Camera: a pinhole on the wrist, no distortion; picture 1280 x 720 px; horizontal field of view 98.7 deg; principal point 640.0 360.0 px. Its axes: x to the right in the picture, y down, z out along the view. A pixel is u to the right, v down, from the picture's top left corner.
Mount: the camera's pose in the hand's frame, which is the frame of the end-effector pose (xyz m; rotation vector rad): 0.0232 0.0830 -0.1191 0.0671 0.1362 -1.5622
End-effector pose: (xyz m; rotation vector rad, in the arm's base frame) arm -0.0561 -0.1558 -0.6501 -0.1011 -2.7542 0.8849
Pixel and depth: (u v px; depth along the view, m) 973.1 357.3 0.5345
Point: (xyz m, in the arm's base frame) -0.1905 -0.6075 -0.7515
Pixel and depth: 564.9 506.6 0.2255
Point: -0.1738 -0.1332 -0.7628
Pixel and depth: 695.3 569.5 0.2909
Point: -0.2391 -0.2116 -0.7552
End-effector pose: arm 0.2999 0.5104 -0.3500 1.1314 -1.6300 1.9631
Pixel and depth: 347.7 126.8 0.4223
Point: 0.3290 0.1565 -0.6112
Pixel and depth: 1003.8 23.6 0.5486
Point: 0.8619 0.3035 -0.3276
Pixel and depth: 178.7 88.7 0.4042
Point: 0.2603 0.1311 -0.7036
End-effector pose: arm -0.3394 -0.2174 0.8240 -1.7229 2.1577 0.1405
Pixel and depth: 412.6 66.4 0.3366
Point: -0.4281 0.0299 0.6244
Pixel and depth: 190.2 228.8 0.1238
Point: -0.4952 -0.1698 0.7823
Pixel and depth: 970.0 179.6 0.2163
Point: -0.2430 -0.1760 0.7732
